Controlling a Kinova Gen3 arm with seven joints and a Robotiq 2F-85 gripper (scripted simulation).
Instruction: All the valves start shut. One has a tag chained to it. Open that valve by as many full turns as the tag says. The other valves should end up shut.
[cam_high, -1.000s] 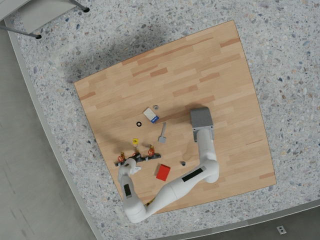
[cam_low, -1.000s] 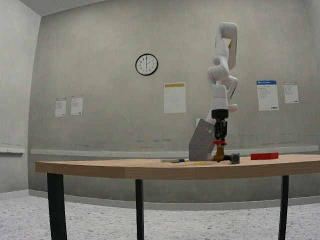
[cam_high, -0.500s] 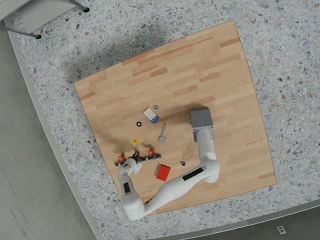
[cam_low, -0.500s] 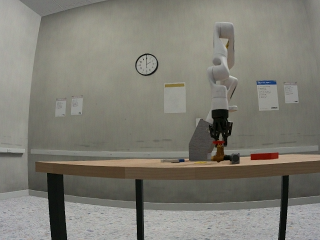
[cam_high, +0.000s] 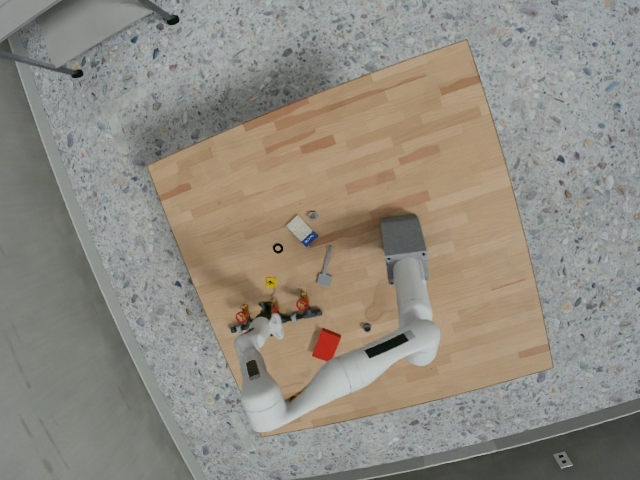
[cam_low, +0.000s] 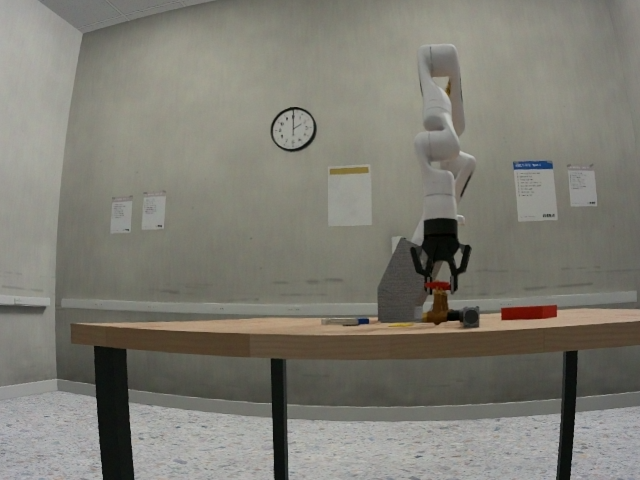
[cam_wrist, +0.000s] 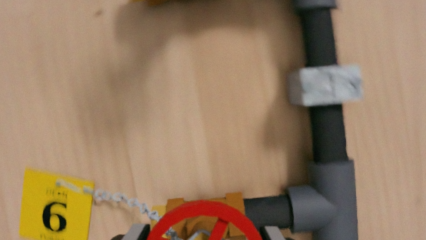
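The yellow tag lies 1 cm behind my hand, 9 cm to the right of it and 8 cm below it. Also, from my hand: red block: 16 cm behind, 20 cm to the left, 7 cm below; grey scraper: 23 cm behind, 10 cm to the right, 8 cm below; blue box: 17 cm behind, 27 cm to the right, 7 cm below.
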